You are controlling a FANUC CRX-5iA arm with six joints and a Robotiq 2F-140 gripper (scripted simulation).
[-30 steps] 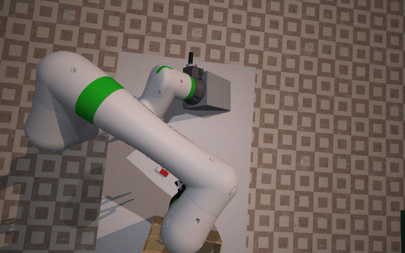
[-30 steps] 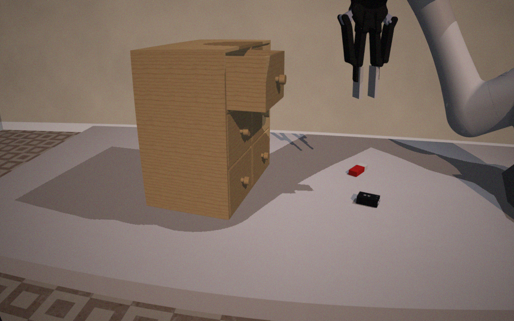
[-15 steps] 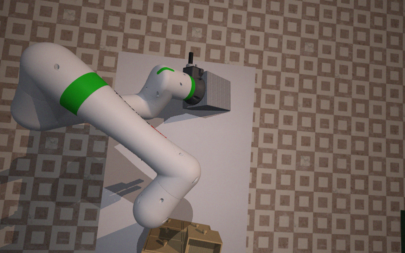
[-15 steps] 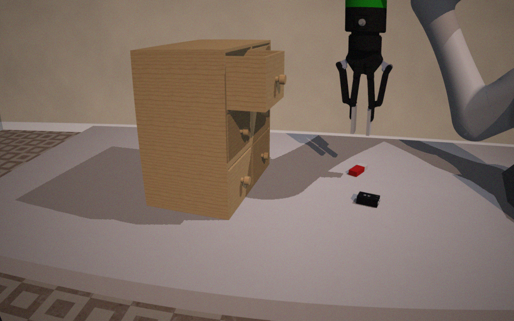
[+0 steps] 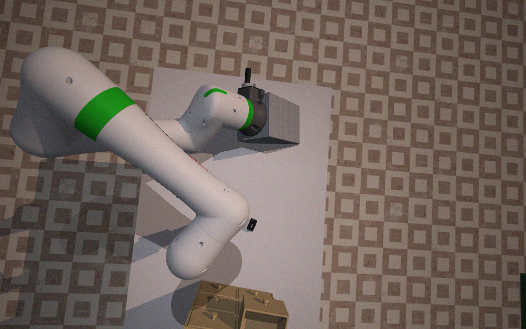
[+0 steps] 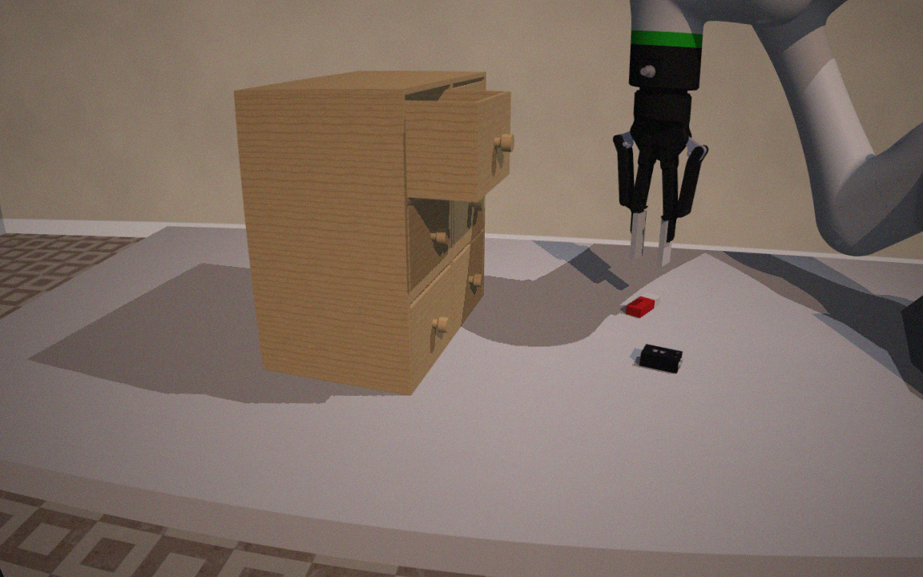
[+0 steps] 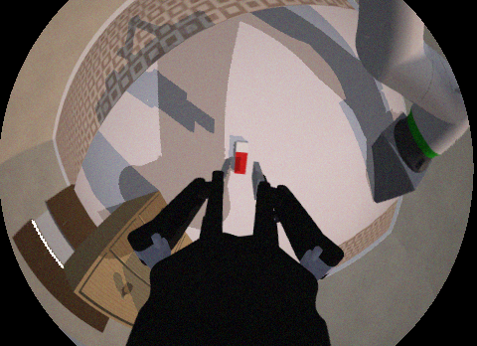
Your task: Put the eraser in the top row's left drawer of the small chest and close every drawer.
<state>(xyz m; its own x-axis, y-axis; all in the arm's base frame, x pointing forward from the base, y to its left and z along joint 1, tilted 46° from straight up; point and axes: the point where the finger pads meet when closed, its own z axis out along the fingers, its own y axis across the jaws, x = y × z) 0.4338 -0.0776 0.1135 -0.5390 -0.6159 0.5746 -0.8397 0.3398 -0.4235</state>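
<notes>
Now: the eraser 10 cm below my hand. Round my hand: small black block: 1 cm behind, 18 cm to the left, 10 cm below.
</notes>
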